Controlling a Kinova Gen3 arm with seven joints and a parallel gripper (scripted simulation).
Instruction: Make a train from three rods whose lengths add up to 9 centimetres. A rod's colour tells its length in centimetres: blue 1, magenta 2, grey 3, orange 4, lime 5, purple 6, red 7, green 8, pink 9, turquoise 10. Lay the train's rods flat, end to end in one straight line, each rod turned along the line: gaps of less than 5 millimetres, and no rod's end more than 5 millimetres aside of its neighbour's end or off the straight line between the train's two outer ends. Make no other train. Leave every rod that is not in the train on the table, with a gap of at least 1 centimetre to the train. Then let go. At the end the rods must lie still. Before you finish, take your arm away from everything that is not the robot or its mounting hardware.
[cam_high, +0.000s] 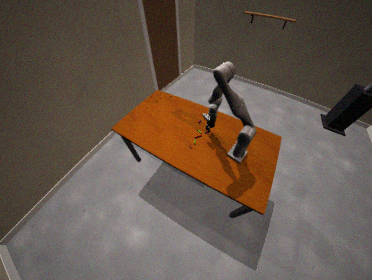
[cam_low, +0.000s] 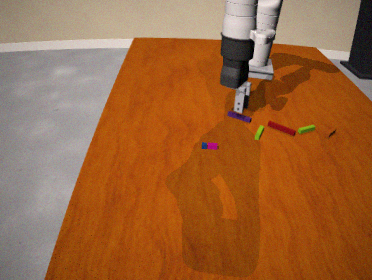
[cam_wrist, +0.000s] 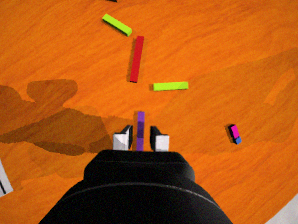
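My hand is 40 mm above the purple rod. Also, from my hand: blue rod: 120 mm ahead, 100 mm to the right, 40 mm below; red rod: 90 mm to the left, 50 mm ahead, 40 mm below; magenta rod: 120 mm ahead, 90 mm to the right, 40 mm below.
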